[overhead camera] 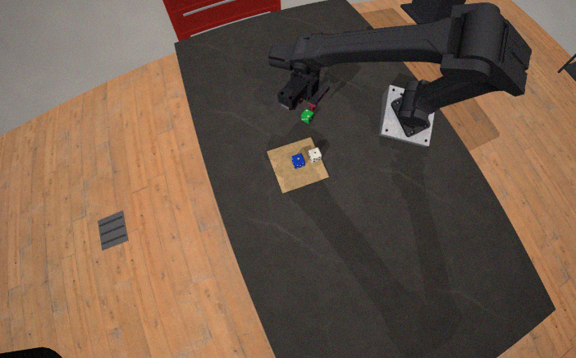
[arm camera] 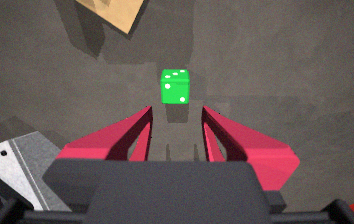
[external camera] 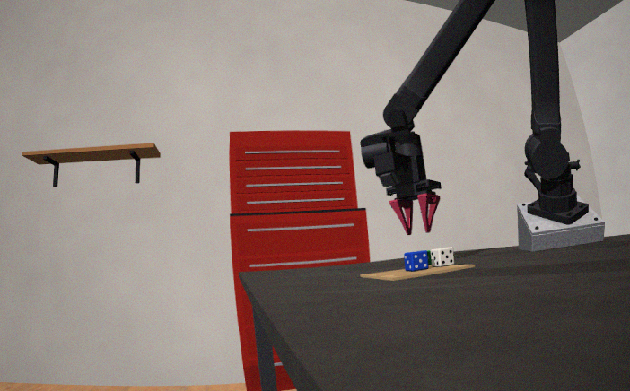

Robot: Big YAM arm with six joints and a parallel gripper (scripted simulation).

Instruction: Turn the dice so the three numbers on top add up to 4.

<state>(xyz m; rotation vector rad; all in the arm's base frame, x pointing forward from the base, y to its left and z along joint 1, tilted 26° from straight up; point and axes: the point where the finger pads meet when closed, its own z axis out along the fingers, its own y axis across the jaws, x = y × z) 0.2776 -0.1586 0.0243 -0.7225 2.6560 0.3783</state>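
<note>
My hand is 60 mm above the green die. The rest, counted from my hand: blue die: 80 mm ahead, 140 mm to the left, 60 mm below; white die: 30 mm ahead, 140 mm to the left, 60 mm below; tan mat: 90 mm ahead, 140 mm to the left, 70 mm below.
</note>
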